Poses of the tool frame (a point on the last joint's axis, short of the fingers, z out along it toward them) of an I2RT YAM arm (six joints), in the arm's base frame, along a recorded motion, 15 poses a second.
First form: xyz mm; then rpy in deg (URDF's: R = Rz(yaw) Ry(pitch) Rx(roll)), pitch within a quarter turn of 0, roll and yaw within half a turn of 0.
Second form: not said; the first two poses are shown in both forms.
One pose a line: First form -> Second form
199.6 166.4 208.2 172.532 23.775 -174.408 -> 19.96 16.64 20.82 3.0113 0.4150 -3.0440
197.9 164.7 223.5 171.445 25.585 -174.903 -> 19.79 16.47 22.35 2.9923 0.4465 -3.0526
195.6 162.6 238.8 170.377 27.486 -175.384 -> 19.56 16.26 23.88 2.9736 0.4797 -3.0610
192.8 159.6 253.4 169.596 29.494 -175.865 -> 19.28 15.96 25.34 2.9600 0.5148 -3.0694
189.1 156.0 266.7 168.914 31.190 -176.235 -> 18.91 15.60 26.67 2.9481 0.5444 -3.0759
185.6 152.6 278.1 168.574 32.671 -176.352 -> 18.56 15.26 27.81 2.9422 0.5702 -3.0779
